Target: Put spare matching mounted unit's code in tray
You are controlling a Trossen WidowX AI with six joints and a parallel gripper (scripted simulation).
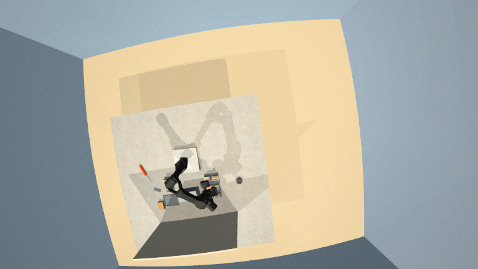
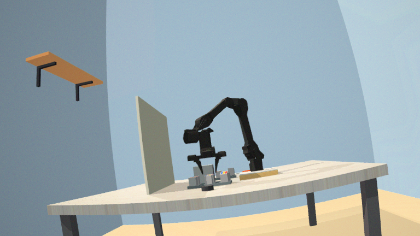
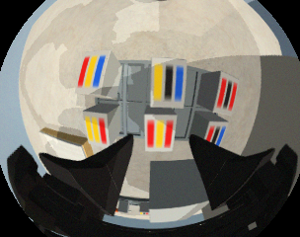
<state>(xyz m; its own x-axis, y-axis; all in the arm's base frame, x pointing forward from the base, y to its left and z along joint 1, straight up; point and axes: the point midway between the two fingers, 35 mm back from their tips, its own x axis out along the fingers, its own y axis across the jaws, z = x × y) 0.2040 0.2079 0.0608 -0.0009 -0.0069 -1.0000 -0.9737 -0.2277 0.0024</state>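
Right now the grey spare is 20 mm below my gripper tip. The rest, counted from my gripper tip: grey mounted unit 70 mm ahead, 150 mm to the right, 10 mm below; tall upright panel 310 mm ahead, 110 mm to the right, 170 mm above.
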